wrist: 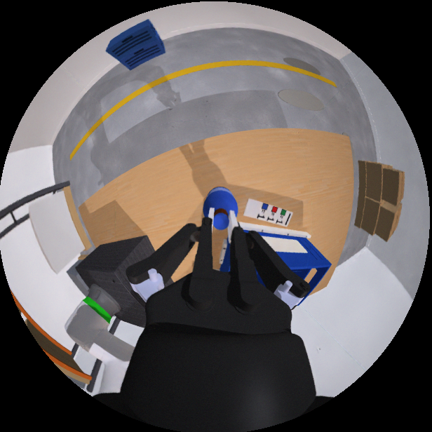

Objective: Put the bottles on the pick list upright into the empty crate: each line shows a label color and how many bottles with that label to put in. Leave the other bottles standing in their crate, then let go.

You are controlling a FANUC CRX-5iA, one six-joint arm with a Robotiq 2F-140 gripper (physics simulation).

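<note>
My gripper (220, 216) is shut on a bottle (220, 200) with a blue label, a brown neck and a blue cap, near the middle of the wrist view. The bottle is seen from above, and its base is hidden. The pick list (268, 212) is a white card on the table to the right of the bottle, with blue, red and green squares and small black marks too small to read surely. A blue crate (318, 261) with a white panel stands right of the fingers, partly behind them. A dark grey crate (112, 265) stands at the left. The insides of both crates are hidden.
The wooden table (300, 155) runs ahead and to both sides. A thin white bar (275, 231) lies along the blue crate's near side. The robot's grey arm (90, 325) is at lower left. Brown boxes (367, 200) stand at the far right, and a blue cabinet (135, 45) stands beyond the table.
</note>
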